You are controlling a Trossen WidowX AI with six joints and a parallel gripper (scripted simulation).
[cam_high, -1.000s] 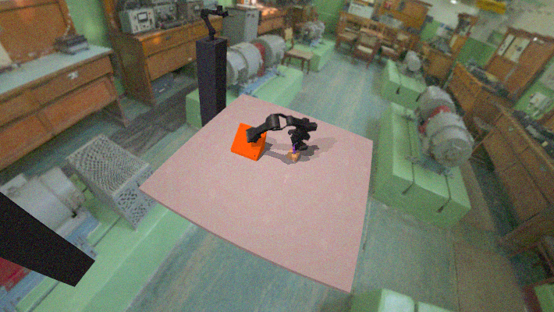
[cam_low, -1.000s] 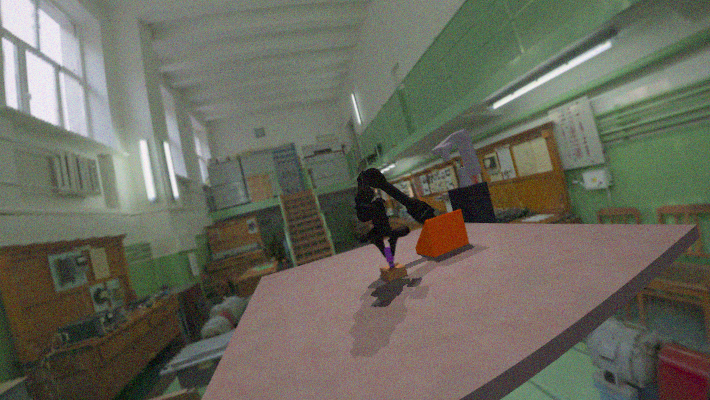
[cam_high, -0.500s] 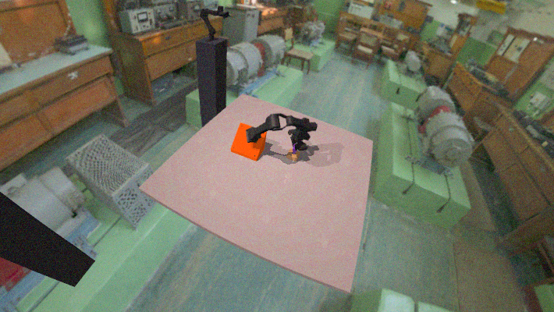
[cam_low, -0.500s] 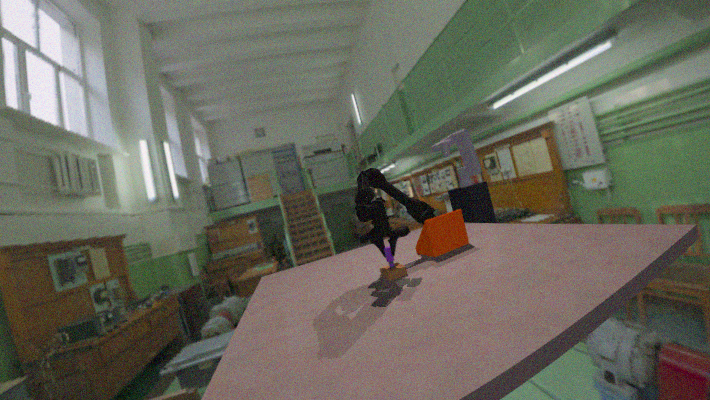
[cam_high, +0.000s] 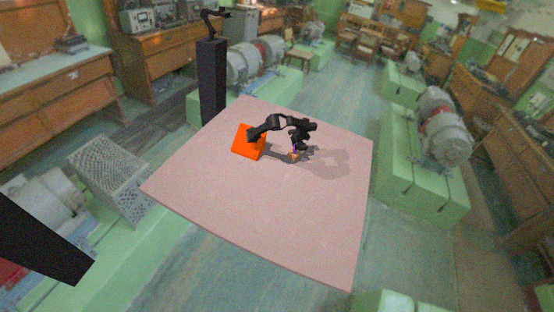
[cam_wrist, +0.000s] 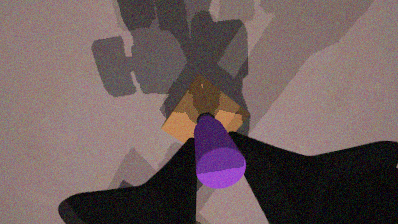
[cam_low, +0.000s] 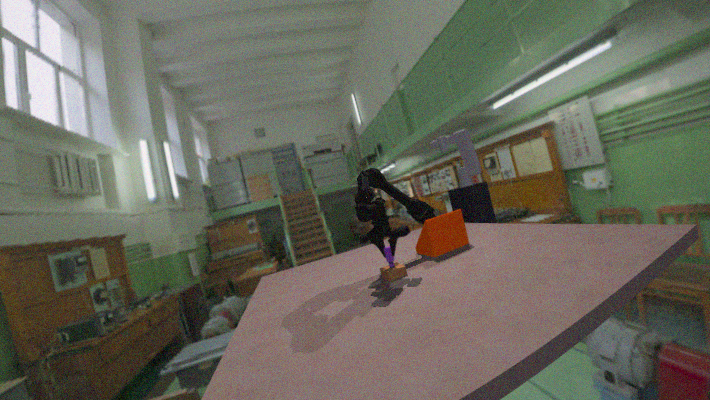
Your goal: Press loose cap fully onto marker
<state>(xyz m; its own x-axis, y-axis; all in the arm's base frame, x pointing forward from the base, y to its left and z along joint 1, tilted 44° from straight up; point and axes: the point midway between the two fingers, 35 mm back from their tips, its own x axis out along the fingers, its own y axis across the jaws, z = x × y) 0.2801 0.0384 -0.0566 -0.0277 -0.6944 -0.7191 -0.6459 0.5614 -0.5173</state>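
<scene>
My gripper tip is 1 cm below the purple cap.
</scene>
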